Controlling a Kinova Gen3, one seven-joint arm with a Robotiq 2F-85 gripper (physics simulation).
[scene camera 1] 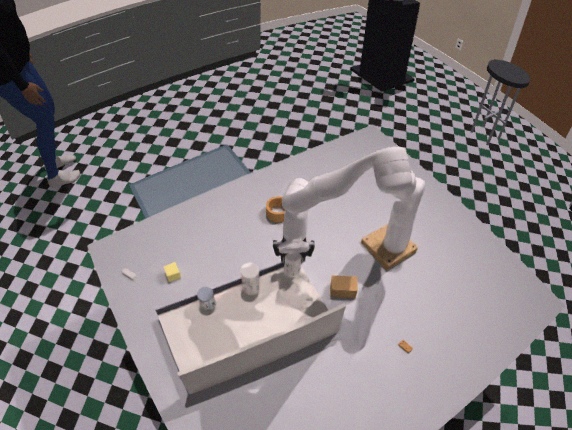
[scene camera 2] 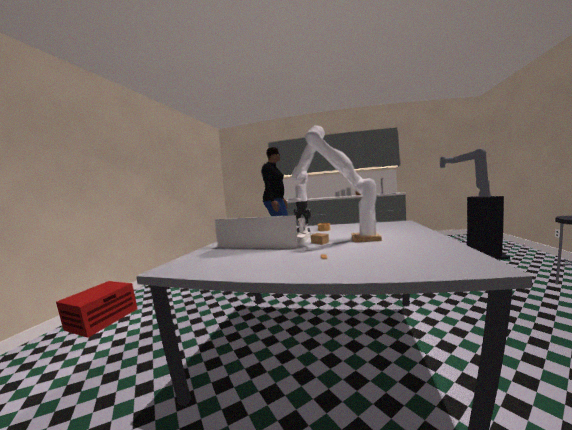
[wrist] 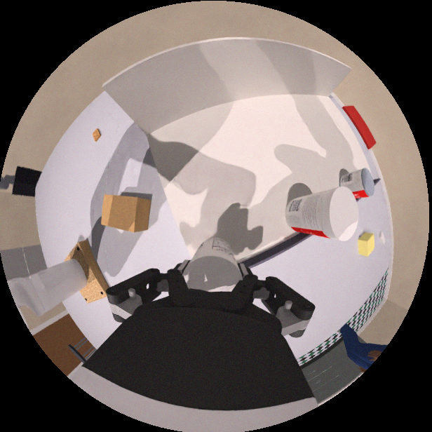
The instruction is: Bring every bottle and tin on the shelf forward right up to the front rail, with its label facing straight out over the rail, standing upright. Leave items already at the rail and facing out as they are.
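Where they show: gripper, fingertip midpoint: (scene camera 1: 292, 261) (scene camera 2: 303, 224); arm's base, origin of the base link: (scene camera 1: 394, 244) (scene camera 2: 367, 234).
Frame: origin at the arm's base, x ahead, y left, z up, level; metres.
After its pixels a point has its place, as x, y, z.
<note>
My gripper (scene camera 1: 293, 257) {0.402, -0.114, 0.065} (scene camera 2: 302, 228) {0.402, -0.114, 0.065} (wrist: 213, 269) points down at the shelf's right end in scene camera 1, shut on a white bottle (scene camera 1: 292, 269) {0.420, -0.089, 0.059} (wrist: 216, 247). That bottle is upright at the end of the dark front rail (scene camera 1: 227, 286) {0.634, -0.167, 0.024} (wrist: 272, 254); a barcode panel shows on its side towards the shelf's interior, and its front is hidden. A second white bottle (scene camera 1: 250, 281) {0.576, -0.104, 0.095} (wrist: 320, 212) stands upright close behind the rail, with red low on its rail side and a barcode on its inner side. A short grey-topped tin (scene camera 1: 206, 301) {0.733, -0.125, 0.070} (wrist: 356, 183) stands near the rail's far end, red towards the rail.
The shelf's tall wall (scene camera 1: 265, 356) {0.667, 0.132, 0.045} (scene camera 2: 256, 232) {0.642, 0.135, 0.067} (wrist: 220, 67) stands opposite the rail. A brown block (scene camera 1: 344, 287) {0.296, 0.052, 0.022} (scene camera 2: 320, 239) {0.276, 0.082, 0.001} (wrist: 125, 213) sits beside the shelf's right end. A yellow cube (scene camera 1: 172, 272) {0.776, -0.330, 0.010} (wrist: 366, 244) and an orange ring (scene camera 1: 274, 210) {0.317, -0.366, 0.024} lie outside the rail.
</note>
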